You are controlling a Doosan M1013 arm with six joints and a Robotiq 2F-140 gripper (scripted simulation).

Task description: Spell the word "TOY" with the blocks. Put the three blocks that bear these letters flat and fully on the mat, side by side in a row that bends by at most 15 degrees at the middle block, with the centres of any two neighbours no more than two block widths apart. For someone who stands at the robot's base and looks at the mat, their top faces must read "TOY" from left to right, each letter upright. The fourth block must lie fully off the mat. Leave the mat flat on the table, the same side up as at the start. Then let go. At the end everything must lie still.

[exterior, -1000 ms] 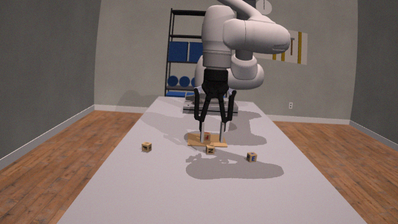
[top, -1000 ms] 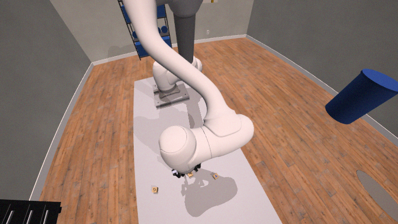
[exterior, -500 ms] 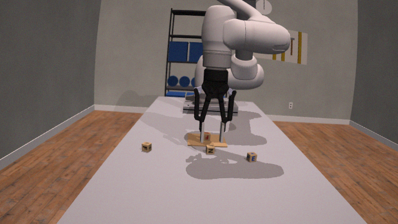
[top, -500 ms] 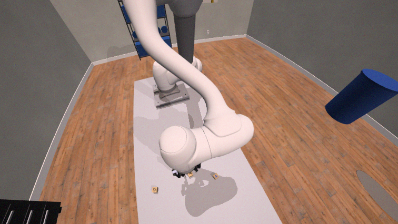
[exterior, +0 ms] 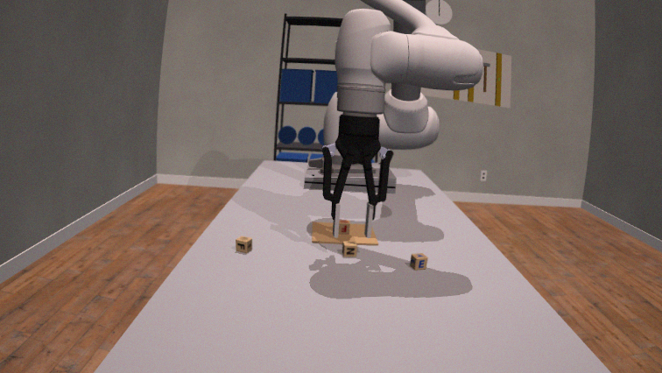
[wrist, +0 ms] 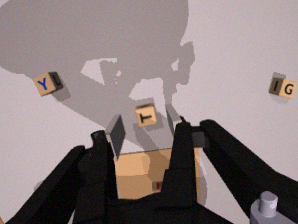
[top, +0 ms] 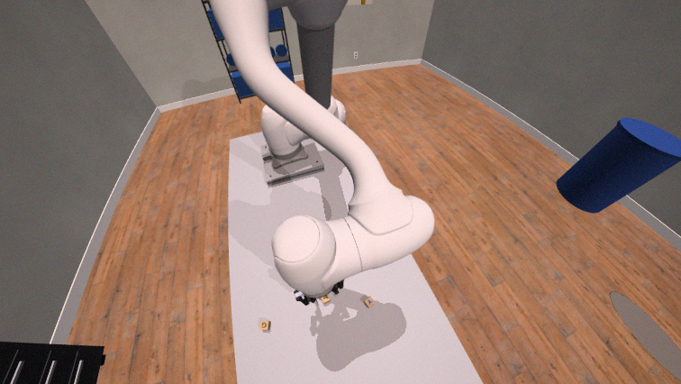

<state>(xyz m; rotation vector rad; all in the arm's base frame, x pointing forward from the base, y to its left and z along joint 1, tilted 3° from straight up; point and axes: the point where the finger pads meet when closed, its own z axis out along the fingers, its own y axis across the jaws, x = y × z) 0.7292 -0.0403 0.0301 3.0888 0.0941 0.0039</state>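
Now: hand 60 mm above the T block. Round my hand: tan mat 130 mm behind, 70 mm below.
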